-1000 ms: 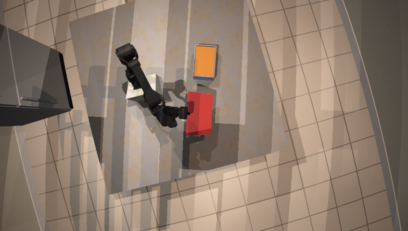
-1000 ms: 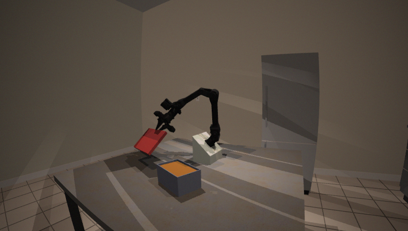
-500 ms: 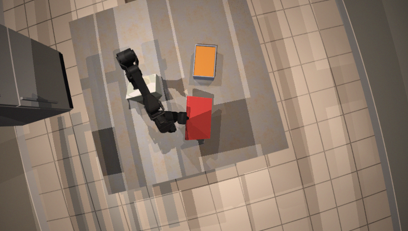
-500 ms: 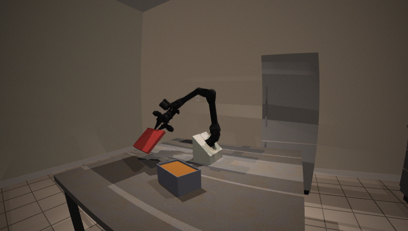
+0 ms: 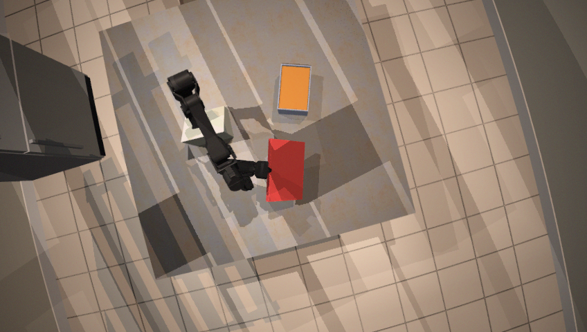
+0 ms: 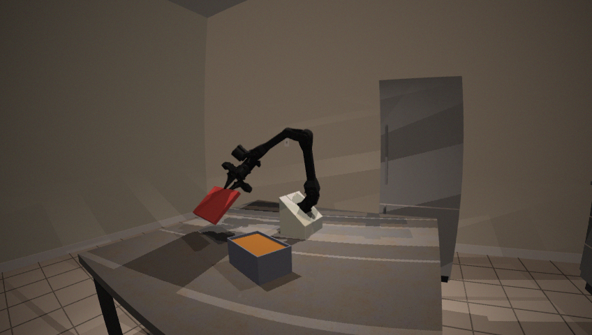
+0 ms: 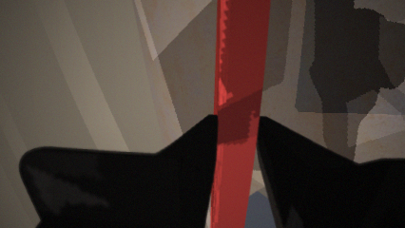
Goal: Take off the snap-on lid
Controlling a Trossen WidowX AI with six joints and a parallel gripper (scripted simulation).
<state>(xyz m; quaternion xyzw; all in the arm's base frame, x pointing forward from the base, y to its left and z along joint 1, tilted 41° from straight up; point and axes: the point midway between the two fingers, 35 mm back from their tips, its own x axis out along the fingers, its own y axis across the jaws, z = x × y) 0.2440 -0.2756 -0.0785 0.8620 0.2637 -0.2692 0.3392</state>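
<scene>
Now: the lid 60 mm ahead of my gripper tip, 10 mm to the right of it and 50 mm below it. Also, from my gripper tip: blue-grey storage box (170 mm ahead, 340 mm to the left, 170 mm below).
</scene>
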